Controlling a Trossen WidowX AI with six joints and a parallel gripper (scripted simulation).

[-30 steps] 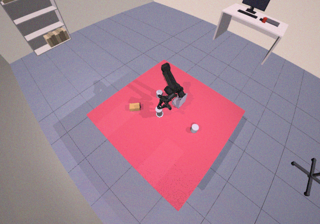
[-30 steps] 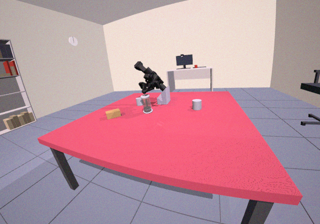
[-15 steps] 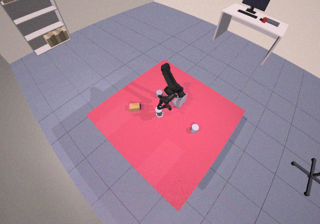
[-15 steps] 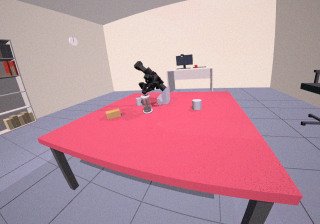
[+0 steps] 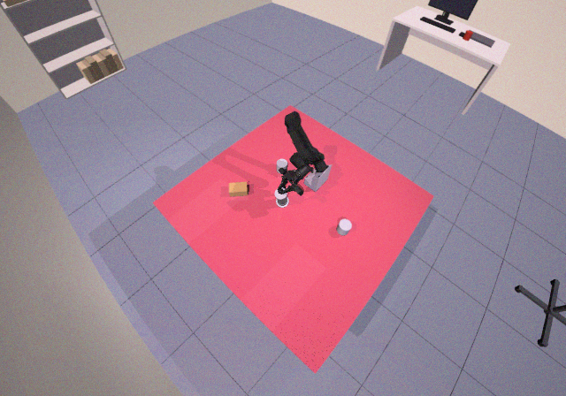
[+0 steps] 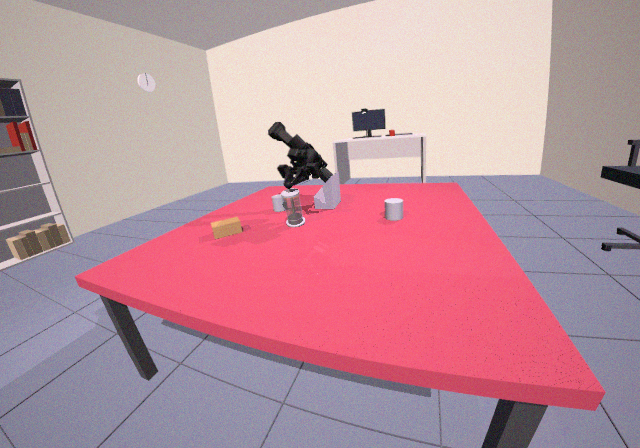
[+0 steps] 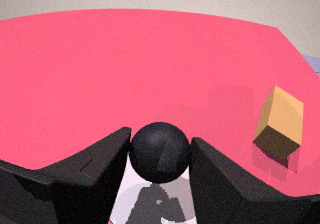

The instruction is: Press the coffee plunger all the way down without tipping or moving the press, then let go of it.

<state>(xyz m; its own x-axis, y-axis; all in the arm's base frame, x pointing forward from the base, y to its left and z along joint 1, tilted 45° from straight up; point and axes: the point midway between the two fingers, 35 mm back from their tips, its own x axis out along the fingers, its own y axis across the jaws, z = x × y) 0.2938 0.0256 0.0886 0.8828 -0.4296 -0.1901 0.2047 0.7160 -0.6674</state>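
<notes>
Right now my gripper tip is 40 mm past the coffee press, 10 mm to the left of it and 80 mm above it.
</notes>
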